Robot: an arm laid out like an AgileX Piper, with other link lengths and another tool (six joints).
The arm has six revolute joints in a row. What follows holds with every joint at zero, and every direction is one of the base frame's. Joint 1 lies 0.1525 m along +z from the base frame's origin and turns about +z. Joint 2 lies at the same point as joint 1 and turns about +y. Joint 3 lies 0.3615 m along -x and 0.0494 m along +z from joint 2 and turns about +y. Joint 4 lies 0.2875 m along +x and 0.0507 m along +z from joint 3 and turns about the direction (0.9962, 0, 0.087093). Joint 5 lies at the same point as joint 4 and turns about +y. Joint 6 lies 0.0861 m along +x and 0.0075 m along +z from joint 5 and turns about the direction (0.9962, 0, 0.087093). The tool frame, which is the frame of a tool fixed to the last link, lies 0.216 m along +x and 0.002 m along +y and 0.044 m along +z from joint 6; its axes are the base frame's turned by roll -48.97, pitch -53.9 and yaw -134.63 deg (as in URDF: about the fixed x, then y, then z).
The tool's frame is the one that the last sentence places.
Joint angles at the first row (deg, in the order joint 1, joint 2, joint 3, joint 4, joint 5, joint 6):
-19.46 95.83 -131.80 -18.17 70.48 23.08
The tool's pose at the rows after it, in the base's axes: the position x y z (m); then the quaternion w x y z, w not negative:
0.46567 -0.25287 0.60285 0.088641 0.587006 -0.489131 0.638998
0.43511 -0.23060 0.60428 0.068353 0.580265 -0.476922 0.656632
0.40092 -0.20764 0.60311 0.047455 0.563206 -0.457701 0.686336
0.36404 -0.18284 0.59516 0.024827 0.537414 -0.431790 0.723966
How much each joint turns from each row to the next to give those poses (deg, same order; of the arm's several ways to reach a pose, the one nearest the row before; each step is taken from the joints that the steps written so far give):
0.00 -7.48 10.01 1.96 -3.86 0.09
0.00 -8.77 12.19 1.43 -6.32 0.24
0.01 -9.87 13.91 0.76 -8.87 0.30
-0.01 -10.68 15.20 0.25 -10.87 0.35

